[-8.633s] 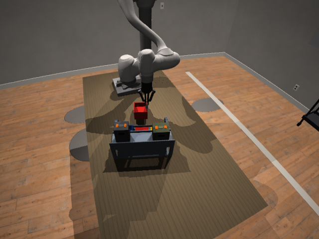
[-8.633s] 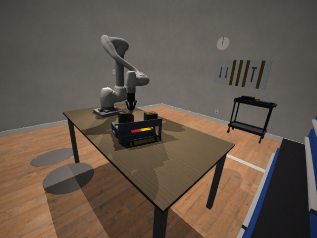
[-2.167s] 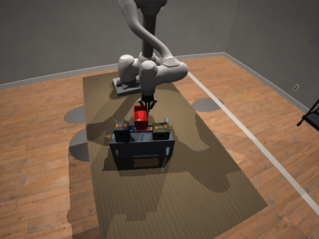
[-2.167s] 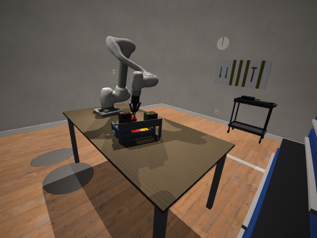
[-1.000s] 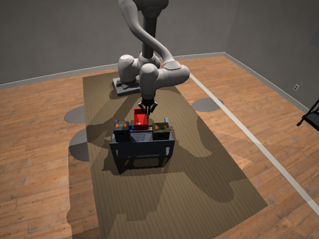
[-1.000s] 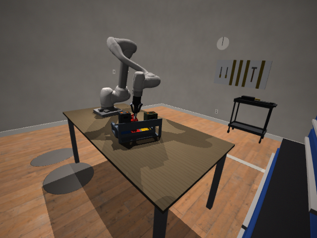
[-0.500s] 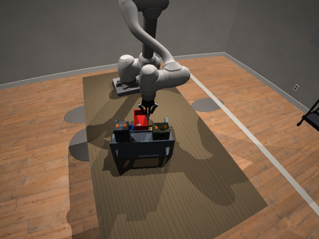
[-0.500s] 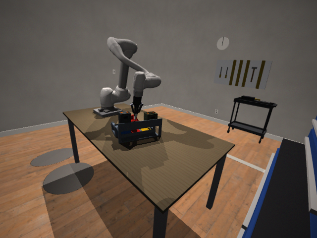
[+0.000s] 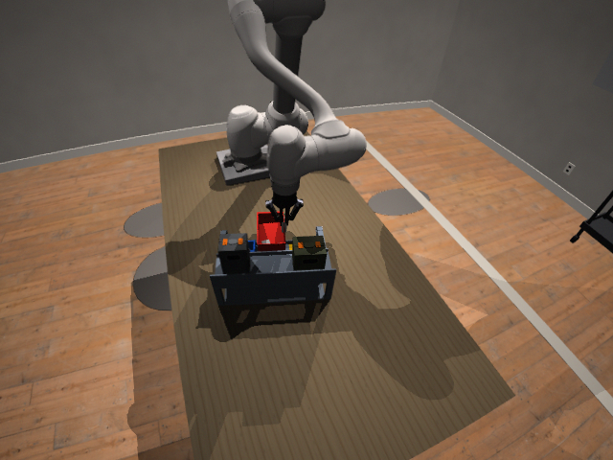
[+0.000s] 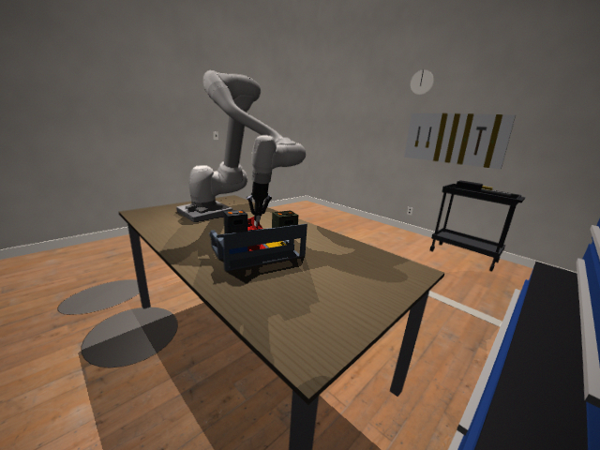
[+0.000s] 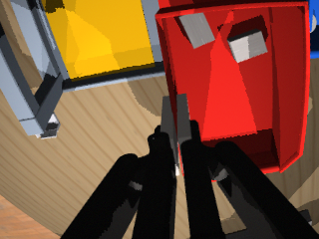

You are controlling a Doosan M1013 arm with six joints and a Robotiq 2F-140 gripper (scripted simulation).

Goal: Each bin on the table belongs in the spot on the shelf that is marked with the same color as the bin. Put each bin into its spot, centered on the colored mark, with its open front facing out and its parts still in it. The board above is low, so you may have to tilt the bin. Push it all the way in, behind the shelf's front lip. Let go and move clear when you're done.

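My hand is 30 mm past the red bin, 40 mm to the left of it and 40 mm above it. The rest, counted from my hand: green toolbox (190 mm ahead, 20 mm to the right, 30 mm above); then dark box (90 mm ahead, 220 mm to the right, 50 mm above); then blue bin (10 mm ahead, 180 mm to the right, 70 mm below).
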